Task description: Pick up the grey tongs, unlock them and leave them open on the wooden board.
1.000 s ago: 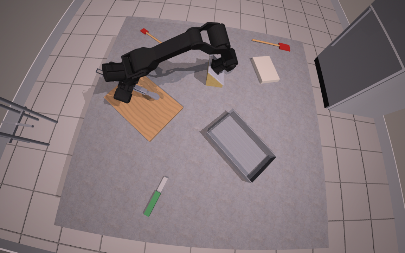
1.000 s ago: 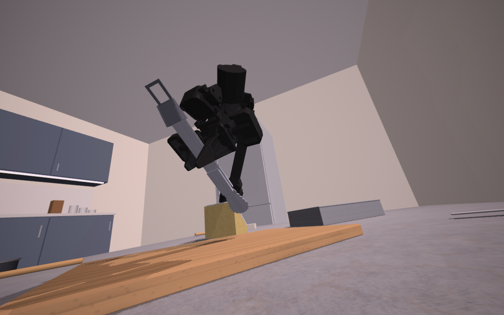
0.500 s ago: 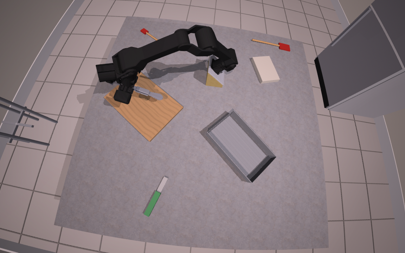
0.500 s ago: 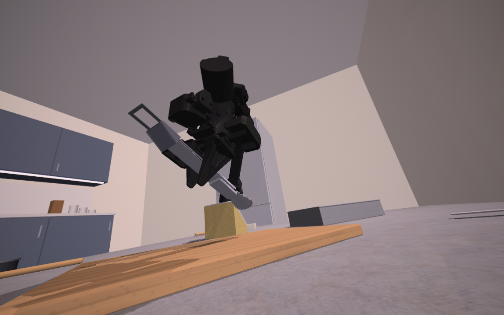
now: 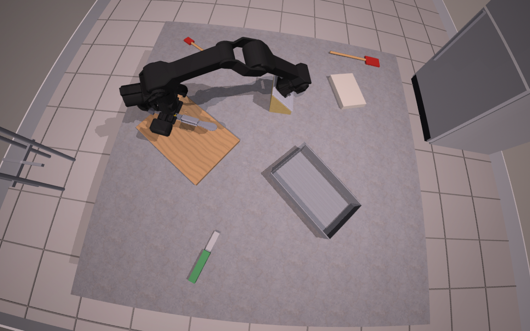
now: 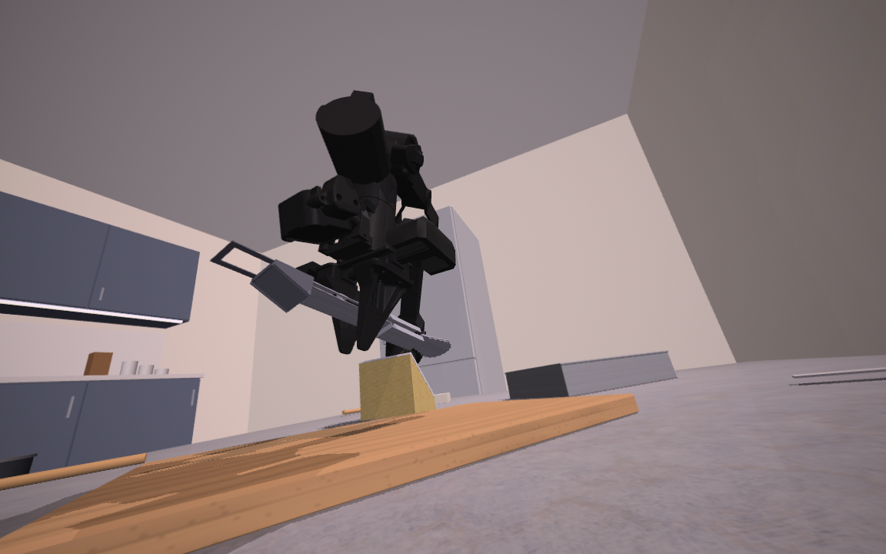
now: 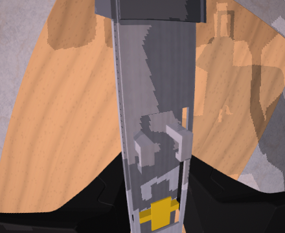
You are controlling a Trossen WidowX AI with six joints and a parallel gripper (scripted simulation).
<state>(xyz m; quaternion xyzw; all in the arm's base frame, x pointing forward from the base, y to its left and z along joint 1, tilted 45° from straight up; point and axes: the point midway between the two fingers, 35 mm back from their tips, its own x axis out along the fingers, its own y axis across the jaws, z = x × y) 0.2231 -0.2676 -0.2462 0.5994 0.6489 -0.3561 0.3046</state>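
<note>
Right now my gripper tip is 70 mm above the wooden board, 30 mm to the right of it and 20 mm short of it. From my gripper tip the other things lie so: cream block 680 mm to the left, 350 mm behind, 70 mm below; yellow lock piece 40 mm above, 10 mm to the left; roasting tin 560 mm to the left, 150 mm ahead, 50 mm below.
</note>
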